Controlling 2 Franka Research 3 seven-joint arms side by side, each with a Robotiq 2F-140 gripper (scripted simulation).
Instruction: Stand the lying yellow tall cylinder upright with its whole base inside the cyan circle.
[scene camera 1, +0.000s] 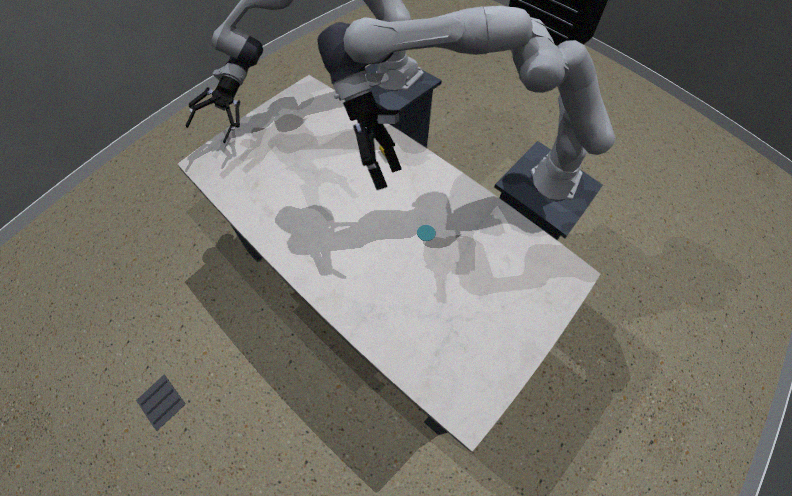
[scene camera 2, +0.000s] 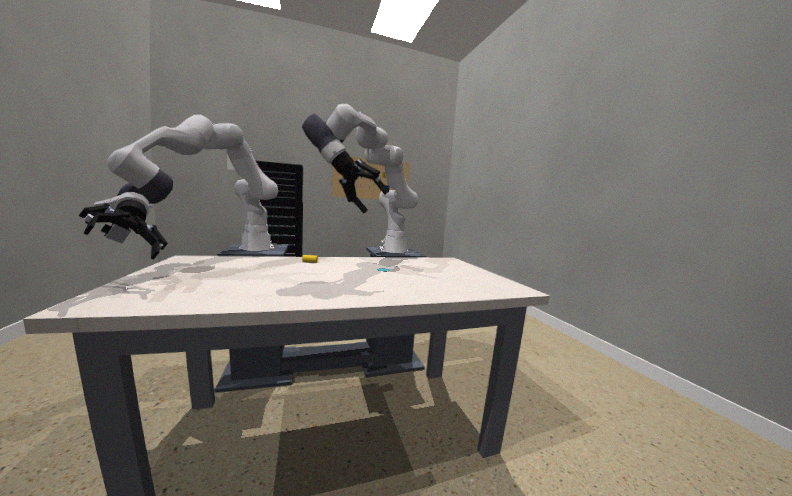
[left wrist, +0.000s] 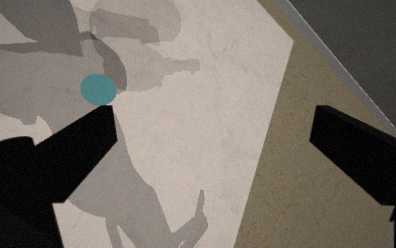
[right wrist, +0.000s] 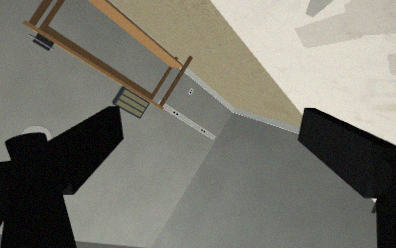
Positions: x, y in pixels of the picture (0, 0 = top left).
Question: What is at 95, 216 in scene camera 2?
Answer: My right gripper.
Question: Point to my left gripper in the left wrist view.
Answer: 213, 123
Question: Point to my left gripper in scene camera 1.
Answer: At 390, 179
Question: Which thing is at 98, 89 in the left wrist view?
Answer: A cyan circle.
